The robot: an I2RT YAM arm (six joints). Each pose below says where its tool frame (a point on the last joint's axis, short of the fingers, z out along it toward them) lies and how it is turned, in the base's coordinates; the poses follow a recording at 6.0 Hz.
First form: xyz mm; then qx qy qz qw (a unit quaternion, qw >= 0).
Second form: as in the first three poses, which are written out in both.
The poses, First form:
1: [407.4, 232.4, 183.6, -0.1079, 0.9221, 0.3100, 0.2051]
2: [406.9, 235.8, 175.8, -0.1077, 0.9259, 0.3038, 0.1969]
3: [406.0, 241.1, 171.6, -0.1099, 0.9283, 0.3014, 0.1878]
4: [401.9, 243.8, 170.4, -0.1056, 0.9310, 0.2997, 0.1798]
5: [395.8, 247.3, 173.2, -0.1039, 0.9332, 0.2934, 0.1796]
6: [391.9, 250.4, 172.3, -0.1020, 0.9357, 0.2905, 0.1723]
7: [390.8, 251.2, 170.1, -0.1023, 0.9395, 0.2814, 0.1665]
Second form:
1: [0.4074, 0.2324, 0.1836, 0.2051, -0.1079, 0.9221, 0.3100]
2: [0.4069, 0.2358, 0.1758, 0.1969, -0.1077, 0.9259, 0.3038]
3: [0.4060, 0.2411, 0.1716, 0.1878, -0.1099, 0.9283, 0.3014]
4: [0.4019, 0.2438, 0.1704, 0.1798, -0.1056, 0.9310, 0.2997]
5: [0.3958, 0.2473, 0.1732, 0.1796, -0.1039, 0.9332, 0.2934]
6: [0.3919, 0.2504, 0.1723, 0.1723, -0.1020, 0.9357, 0.2905]
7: [0.3908, 0.2512, 0.1701, 0.1665, -0.1023, 0.9395, 0.2814]
